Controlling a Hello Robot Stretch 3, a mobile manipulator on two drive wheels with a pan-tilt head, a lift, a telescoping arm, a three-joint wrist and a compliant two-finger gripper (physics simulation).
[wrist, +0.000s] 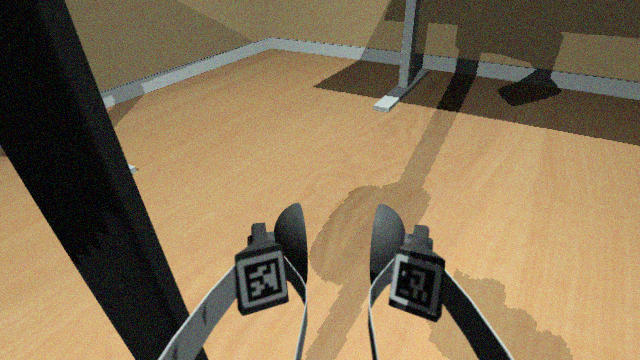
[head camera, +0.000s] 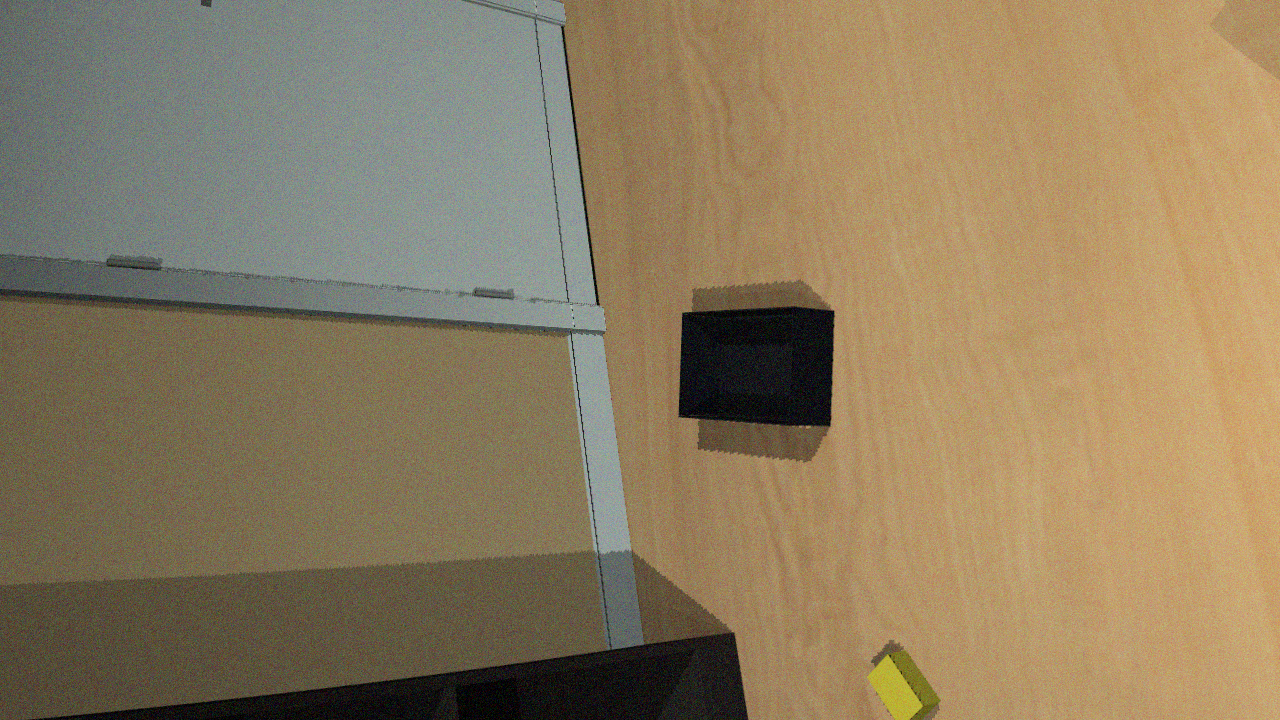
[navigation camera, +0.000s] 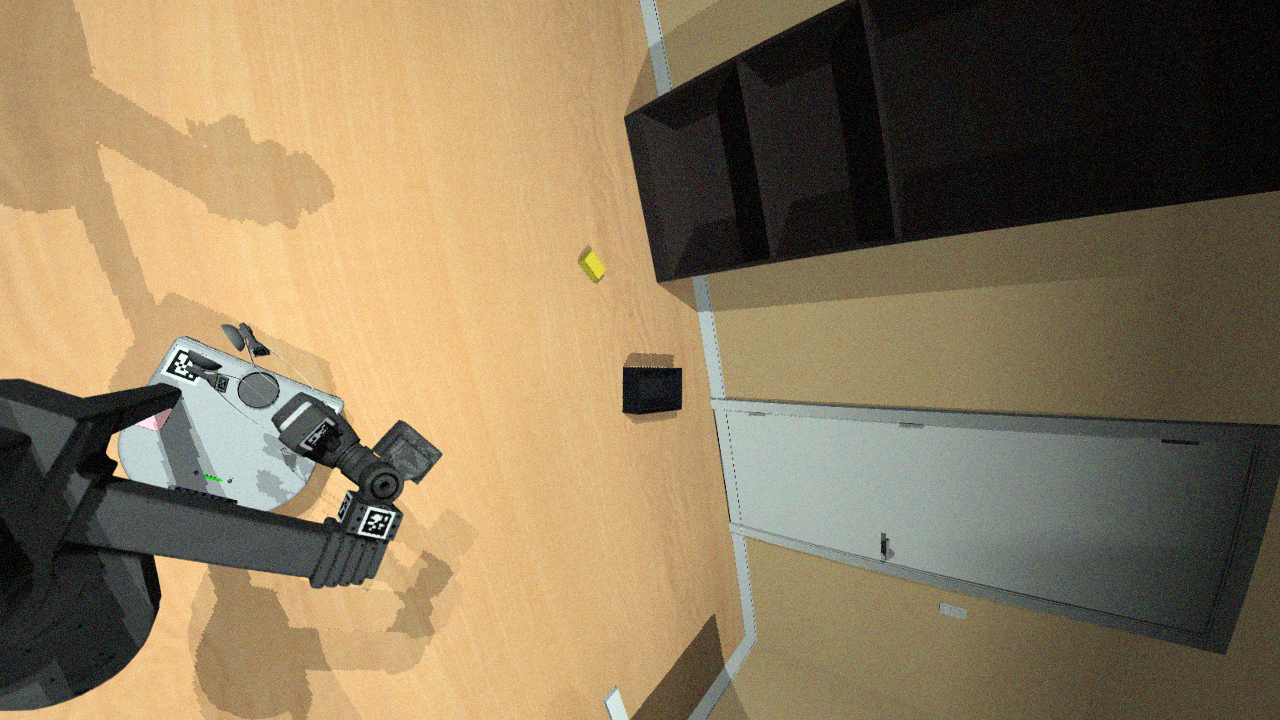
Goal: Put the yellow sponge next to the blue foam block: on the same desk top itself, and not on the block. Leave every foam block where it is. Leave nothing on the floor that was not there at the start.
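Observation:
The yellow sponge lies on the wooden floor, at the bottom right of the head view and near the centre of the navigation view. My gripper is open, its two fingertips apart with bare floor showing between them. In the navigation view it hangs over my own base, to the left of the sponge and well apart from it. The blue foam block and the desk top do not show in these views. A grey desk leg stands at the top of the wrist view.
A dark open box stands on the floor near the wall, not far from the sponge. A black shelf unit stands against the wall. A grey door is beyond the box. My base is under the arm.

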